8 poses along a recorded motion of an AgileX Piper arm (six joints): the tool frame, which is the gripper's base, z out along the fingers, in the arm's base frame.
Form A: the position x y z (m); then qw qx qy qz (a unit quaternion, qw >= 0).
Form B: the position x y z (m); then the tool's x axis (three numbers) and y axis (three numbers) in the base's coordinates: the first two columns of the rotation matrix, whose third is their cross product. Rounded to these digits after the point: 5 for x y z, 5 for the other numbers.
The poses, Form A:
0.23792 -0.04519 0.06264 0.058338 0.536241 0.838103 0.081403
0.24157 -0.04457 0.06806 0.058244 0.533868 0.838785 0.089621
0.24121 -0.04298 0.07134 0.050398 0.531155 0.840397 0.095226
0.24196 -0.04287 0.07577 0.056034 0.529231 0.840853 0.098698
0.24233 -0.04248 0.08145 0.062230 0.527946 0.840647 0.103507
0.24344 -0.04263 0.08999 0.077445 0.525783 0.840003 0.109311
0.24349 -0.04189 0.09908 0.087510 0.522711 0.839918 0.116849
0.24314 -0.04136 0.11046 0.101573 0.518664 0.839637 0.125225
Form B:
0.23792 -0.04519 0.06264 -0.41809 0.90835 -0.01048 0.88935 0.41164 0.19901
0.24157 -0.04457 0.06806 -0.42318 0.90604 -0.00202 0.88516 0.41391 0.21253
0.24121 -0.04298 0.07134 -0.43067 0.90236 0.01645 0.88316 0.41761 0.21359
0.24196 -0.04287 0.07577 -0.43355 0.90107 0.01024 0.87895 0.42035 0.22529
0.24233 -0.04248 0.08145 -0.43480 0.90051 0.00467 0.87475 0.42112 0.23973
0.24344 -0.04263 0.08999 -0.43511 0.90025 -0.01516 0.86639 0.42321 0.26508
0.24349 -0.04189 0.09908 -0.43823 0.89852 -0.02485 0.85762 0.42624 0.28777
0.24314 -0.04136 0.11046 -0.44134 0.89642 -0.04067 0.84554 0.43061 0.31565

